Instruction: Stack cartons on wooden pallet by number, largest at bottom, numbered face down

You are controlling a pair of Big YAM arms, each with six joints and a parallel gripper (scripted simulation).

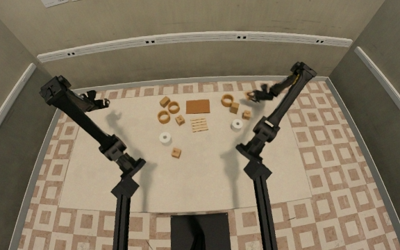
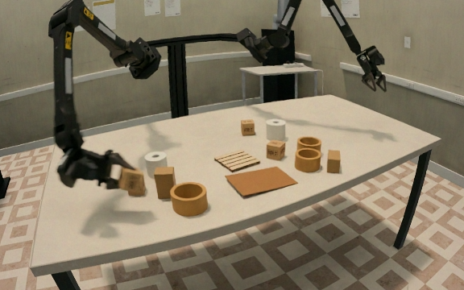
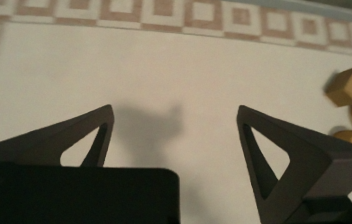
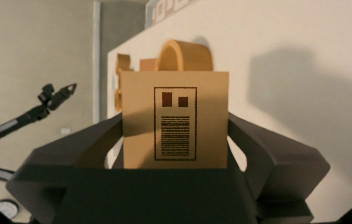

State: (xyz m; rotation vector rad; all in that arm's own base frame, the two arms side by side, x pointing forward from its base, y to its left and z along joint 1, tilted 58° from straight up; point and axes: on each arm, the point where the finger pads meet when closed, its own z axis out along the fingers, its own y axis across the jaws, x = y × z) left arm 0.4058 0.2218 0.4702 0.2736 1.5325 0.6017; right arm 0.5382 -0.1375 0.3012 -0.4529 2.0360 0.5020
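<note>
Now: right hand 9 cm past the carton, 57 cm to the right of it and 9 cm above it. The rest, counted from my right hand: plain box 5 cm behind, 12 cm to the left, 7 cm below.
</note>
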